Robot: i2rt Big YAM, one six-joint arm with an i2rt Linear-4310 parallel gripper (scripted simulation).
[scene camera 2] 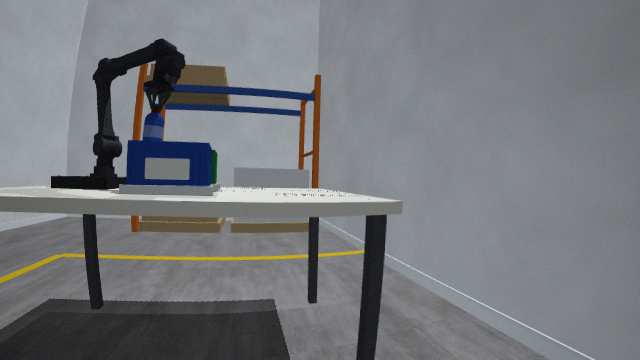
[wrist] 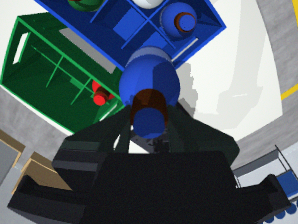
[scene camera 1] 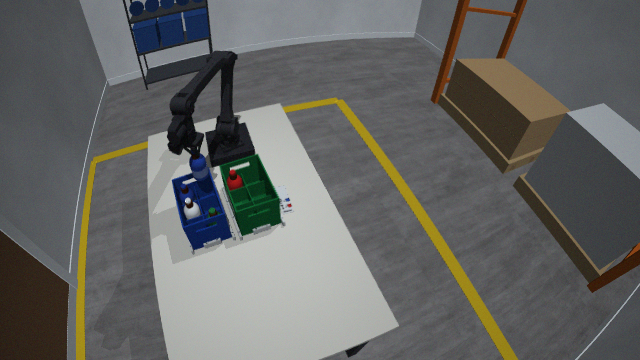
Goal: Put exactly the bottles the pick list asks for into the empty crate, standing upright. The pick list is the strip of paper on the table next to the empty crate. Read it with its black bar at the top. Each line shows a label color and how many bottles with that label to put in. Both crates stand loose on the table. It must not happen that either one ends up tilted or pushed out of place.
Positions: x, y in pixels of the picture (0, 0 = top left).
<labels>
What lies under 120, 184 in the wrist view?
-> My gripper.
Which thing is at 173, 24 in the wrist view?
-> A blue bottle.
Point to a blue bottle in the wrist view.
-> At 149, 81
</labels>
